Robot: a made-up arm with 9 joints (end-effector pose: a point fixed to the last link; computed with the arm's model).
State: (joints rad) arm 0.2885 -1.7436 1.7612 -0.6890 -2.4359 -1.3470 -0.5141 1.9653 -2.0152
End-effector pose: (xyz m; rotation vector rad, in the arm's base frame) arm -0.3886 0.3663 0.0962 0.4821 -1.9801 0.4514
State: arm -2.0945 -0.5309 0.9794 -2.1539 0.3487 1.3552 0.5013 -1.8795 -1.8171
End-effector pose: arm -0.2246 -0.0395 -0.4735 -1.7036 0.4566 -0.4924
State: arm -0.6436 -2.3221 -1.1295 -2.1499 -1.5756 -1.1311 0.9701 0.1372 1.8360
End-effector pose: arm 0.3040 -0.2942 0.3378 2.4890 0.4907 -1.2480
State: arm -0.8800 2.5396 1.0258 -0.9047 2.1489 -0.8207 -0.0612 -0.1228 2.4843
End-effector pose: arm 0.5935 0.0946 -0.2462 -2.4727 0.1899 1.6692
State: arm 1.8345 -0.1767 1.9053 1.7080 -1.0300 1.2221 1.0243 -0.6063 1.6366
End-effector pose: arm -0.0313 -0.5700 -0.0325 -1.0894 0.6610 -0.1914
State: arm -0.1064 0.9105 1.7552 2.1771 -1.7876 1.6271 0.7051 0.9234 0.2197
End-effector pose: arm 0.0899 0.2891 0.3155 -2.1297 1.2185 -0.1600
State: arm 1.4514 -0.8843 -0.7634 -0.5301 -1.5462 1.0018 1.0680 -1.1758 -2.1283
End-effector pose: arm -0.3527 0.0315 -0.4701 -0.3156 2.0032 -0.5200
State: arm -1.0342 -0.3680 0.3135 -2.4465 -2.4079 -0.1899 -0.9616 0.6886 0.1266
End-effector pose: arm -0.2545 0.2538 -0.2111 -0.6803 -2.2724 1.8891
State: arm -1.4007 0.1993 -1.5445 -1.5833 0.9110 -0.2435 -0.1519 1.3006 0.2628
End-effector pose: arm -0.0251 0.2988 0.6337 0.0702 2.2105 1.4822
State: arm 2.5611 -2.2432 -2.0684 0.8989 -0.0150 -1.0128 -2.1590 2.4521 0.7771
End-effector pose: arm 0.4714 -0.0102 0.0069 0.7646 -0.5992 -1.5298
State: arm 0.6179 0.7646 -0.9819 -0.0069 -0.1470 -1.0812 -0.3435 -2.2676 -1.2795
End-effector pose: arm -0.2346 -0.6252 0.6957 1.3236 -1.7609 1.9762
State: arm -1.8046 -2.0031 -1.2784 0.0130 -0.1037 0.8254 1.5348 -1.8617 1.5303
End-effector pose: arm -0.5534 -0.1667 0.0153 0.2723 -0.0810 2.4399
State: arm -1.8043 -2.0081 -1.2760 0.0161 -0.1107 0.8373 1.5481 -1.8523 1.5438
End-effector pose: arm -0.5514 -0.1691 0.0145 0.2778 -0.0881 2.4441
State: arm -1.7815 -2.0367 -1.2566 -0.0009 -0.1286 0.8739 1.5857 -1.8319 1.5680
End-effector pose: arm -0.5440 -0.1709 0.0151 0.3239 -0.1213 2.4348
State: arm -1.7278 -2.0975 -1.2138 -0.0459 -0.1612 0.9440 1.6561 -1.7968 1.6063
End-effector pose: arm -0.5293 -0.1728 0.0206 0.4342 -0.1841 2.4062
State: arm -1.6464 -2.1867 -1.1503 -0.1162 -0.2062 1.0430 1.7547 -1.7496 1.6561
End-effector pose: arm -0.5067 -0.1776 0.0358 0.6176 -0.2593 2.3595
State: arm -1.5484 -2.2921 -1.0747 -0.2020 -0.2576 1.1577 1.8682 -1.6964 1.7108
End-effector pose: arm -0.4755 -0.1898 0.0624 0.8617 -0.3235 2.3004
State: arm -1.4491 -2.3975 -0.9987 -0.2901 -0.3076 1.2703 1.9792 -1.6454 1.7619
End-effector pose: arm -0.4362 -0.2106 0.0953 1.1288 -0.3598 2.2362
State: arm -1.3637 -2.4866 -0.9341 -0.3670 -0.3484 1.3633 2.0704 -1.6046 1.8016
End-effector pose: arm -0.3940 -0.2343 0.1249 1.3669 -0.3673 2.1757
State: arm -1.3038 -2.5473 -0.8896 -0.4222 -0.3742 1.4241 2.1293 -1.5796 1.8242
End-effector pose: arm -0.3595 -0.2524 0.1448 1.5320 -0.3575 2.1301
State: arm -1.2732 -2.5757 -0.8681 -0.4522 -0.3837 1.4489 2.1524 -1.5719 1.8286
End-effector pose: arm -0.3413 -0.2602 0.1538 1.6078 -0.3461 2.1070
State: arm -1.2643 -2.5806 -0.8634 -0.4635 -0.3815 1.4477 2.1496 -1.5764 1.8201
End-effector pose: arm -0.3374 -0.2597 0.1554 1.6176 -0.3393 2.1020
